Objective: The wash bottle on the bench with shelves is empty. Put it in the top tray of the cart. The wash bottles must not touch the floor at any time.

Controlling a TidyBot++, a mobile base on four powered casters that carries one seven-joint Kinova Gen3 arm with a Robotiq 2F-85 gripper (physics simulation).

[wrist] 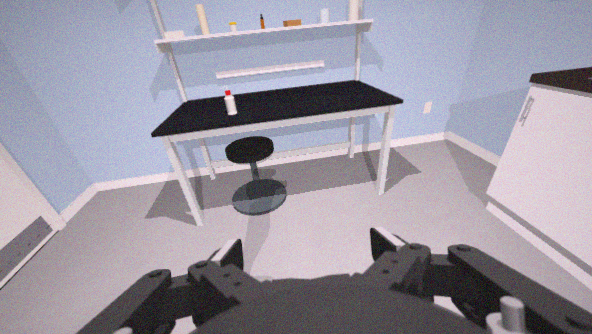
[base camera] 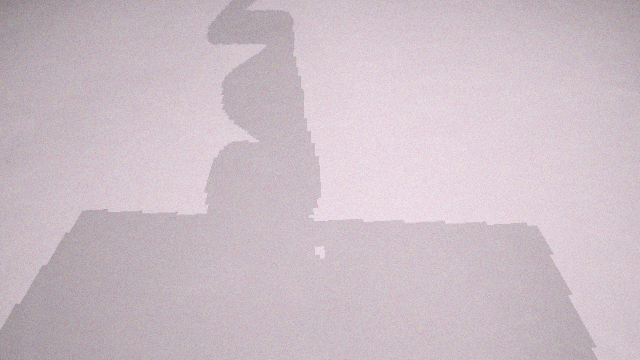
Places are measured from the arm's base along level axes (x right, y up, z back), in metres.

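Where they show: gripper, fingertip midpoint: (wrist: 306, 247).
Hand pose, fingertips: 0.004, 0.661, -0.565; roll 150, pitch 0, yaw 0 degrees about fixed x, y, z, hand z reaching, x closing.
Observation:
After its pixels a point has its place, as x, y, z.
A white wash bottle with a red cap (wrist: 230, 104) @(-0.382, 0.432, -1.888) stands upright on the black top of the bench with shelves (wrist: 310, 100), left of its middle and near the front edge, in the wrist view. My gripper (wrist: 306, 247) @(0.004, 0.661, -0.564) is open and empty, its two fingers wide apart at the bottom of the wrist view. It is well away from the bench and the bottle. The cart does not show in either view.
A black round stool (wrist: 249, 149) stands at the bench's front left. A shelf (wrist: 270, 32) above the bench holds several small items. A white cabinet (wrist: 545, 140) @(1.262, 0.217, -1.454) with a dark top is at the right. The base camera shows floor (base camera: 450, 125) @(0.179, -0.397, -0.628) with the robot's shadow.

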